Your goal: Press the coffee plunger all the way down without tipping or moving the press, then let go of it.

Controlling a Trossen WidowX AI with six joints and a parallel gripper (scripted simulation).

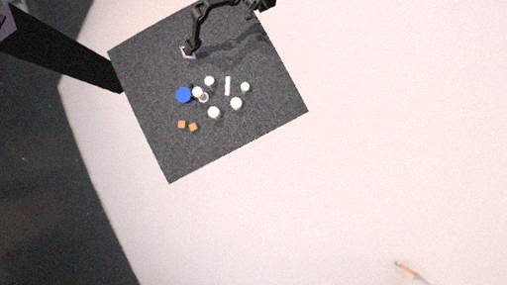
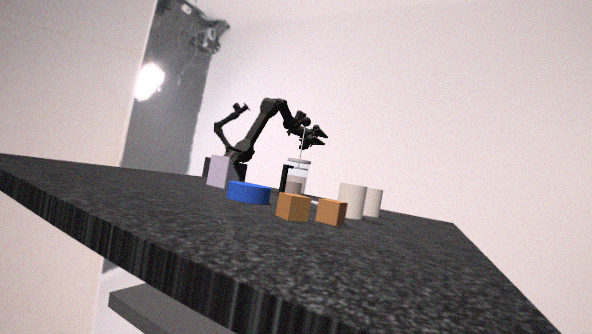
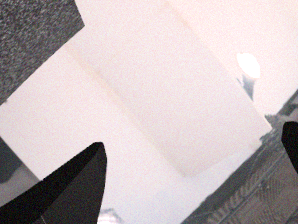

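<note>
My gripper tip is 65 cm to the left of the coffee press, 18 cm above it and 16 cm short of it. Also, from my gripper tip: pale green cylinder: 30 cm to the right, 28 cm ahead, 27 cm below; then white bar: 42 cm to the right, 31 cm below, 18 cm ahead.
</note>
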